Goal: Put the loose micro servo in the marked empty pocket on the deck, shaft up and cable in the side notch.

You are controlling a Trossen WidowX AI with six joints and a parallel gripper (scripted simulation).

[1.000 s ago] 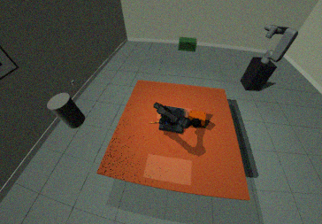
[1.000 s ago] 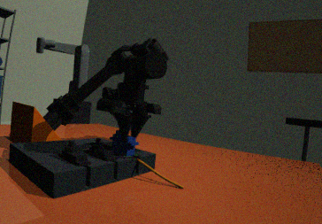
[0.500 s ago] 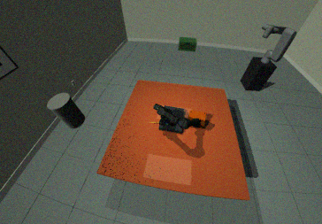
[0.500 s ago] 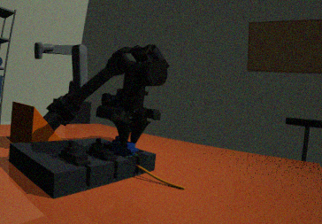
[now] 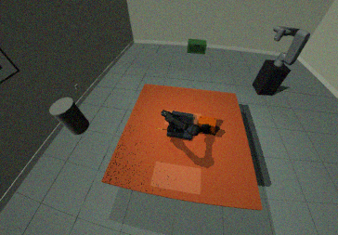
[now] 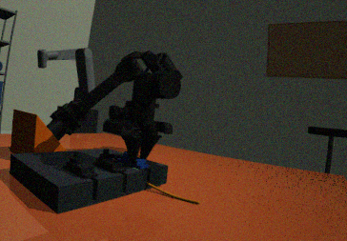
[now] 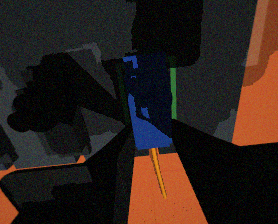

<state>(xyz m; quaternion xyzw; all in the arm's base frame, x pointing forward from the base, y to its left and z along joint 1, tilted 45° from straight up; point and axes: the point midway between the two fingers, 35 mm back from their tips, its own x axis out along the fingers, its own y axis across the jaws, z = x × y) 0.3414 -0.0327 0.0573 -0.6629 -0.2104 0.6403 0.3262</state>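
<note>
Now: gripper tip 130 mm past the dark deck, 60 mm to the left of it and 30 mm above it.
</note>
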